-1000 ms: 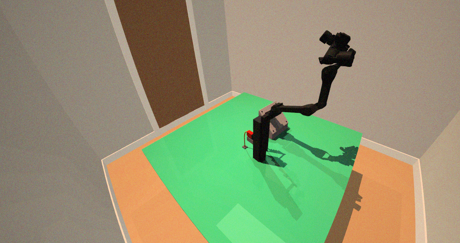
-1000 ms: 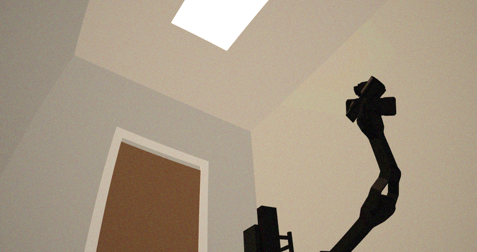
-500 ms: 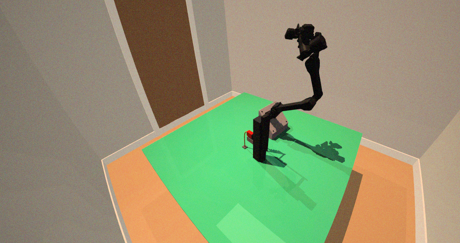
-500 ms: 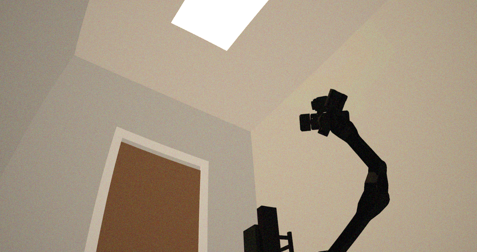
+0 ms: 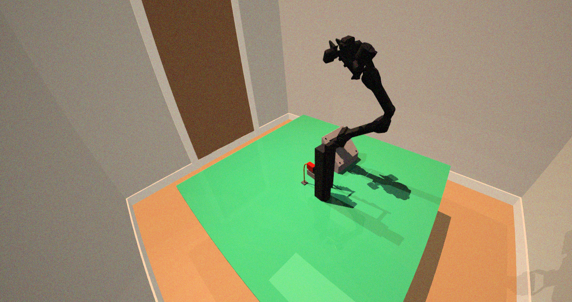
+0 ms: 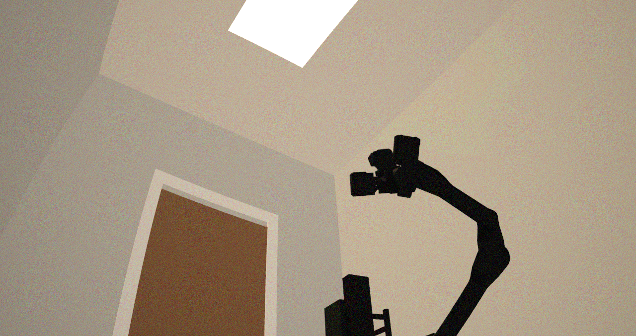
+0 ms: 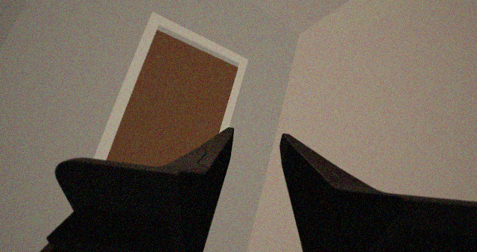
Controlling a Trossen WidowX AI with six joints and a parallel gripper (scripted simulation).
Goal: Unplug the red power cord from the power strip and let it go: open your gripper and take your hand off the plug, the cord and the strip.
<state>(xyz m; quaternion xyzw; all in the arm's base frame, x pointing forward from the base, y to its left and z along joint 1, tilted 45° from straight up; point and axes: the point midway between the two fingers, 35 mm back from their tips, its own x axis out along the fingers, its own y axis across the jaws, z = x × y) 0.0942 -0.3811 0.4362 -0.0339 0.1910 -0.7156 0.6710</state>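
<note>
My gripper tip is 20 cm short of the red plug, 8 cm to the right of it and 58 cm above it. Also, from my gripper tip: black post 20 cm ahead, 18 cm to the left, 57 cm below.
</note>
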